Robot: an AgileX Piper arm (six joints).
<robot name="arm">
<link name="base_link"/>
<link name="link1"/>
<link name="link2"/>
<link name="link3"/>
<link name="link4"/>
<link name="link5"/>
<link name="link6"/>
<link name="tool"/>
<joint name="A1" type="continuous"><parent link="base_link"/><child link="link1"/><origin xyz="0 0 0.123" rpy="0 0 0"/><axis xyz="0 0 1"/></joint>
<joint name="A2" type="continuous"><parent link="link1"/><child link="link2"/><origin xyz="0 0 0" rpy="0 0 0"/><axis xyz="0 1 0"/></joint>
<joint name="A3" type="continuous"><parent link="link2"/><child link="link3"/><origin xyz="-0.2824 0 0.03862" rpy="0 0 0"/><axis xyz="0 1 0"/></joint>
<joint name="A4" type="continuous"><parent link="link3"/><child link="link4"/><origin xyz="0.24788 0 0.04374" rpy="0 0 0"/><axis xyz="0.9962 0 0.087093"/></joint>
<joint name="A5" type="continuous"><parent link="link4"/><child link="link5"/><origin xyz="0 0 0" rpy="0 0 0"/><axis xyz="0 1 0"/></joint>
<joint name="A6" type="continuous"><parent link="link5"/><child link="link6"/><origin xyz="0.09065 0 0.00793" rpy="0 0 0"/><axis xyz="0.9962 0 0.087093"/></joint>
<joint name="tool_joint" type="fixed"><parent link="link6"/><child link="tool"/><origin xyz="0 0 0" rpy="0 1.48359 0"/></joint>
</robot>
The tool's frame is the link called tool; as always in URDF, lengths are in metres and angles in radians. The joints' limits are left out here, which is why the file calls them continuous.
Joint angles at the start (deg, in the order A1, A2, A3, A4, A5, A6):
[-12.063, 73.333, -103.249, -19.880, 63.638, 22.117]
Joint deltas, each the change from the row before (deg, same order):
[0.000, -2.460, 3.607, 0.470, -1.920, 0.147]
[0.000, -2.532, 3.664, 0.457, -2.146, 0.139]
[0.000, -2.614, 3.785, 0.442, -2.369, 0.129]
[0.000, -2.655, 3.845, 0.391, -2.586, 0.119]
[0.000, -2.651, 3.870, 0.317, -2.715, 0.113]
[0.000, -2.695, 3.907, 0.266, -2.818, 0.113]
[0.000, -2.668, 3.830, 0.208, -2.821, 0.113]
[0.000, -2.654, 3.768, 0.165, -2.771, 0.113]
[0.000, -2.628, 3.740, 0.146, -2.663, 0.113]
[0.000, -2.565, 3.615, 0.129, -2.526, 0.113]
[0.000, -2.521, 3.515, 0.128, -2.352, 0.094]
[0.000, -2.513, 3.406, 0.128, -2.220, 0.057]
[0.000, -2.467, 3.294, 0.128, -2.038, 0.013]
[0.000, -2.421, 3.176, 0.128, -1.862, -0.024]
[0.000, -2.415, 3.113, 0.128, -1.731, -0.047]
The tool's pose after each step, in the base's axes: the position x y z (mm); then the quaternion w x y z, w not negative. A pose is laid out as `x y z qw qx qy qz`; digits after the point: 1 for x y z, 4 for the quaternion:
207.7 -71.6 521.2 0.5210 0.2570 0.8047 -0.1226
199.8 -68.8 515.8 0.5286 0.2521 0.8020 -0.1175
191.9 -65.8 509.8 0.5374 0.2467 0.7986 -0.1123
184.0 -62.9 503.3 0.5476 0.2409 0.7941 -0.1072
176.2 -60.1 496.3 0.5584 0.2347 0.7890 -0.1026
168.4 -57.2 488.8 0.5698 0.2283 0.7833 -0.0982
160.7 -54.4 481.0 0.5816 0.2219 0.7770 -0.0940
153.0 -51.6 472.9 0.5931 0.2157 0.7704 -0.0901
145.5 -48.9 464.1 0.6038 0.2098 0.7642 -0.0863
138.2 -46.3 455.1 0.6139 0.2042 0.7580 -0.0825
131.2 -43.8 445.8 0.6231 0.1990 0.7523 -0.0789
124.1 -41.3 436.4 0.6319 0.1939 0.7466 -0.0756
117.3 -39.0 426.8 0.6399 0.1891 0.7413 -0.0725
110.7 -36.7 417.1 0.6471 0.1845 0.7365 -0.0698
104.3 -34.6 407.1 0.6537 0.1802 0.7319 -0.0673

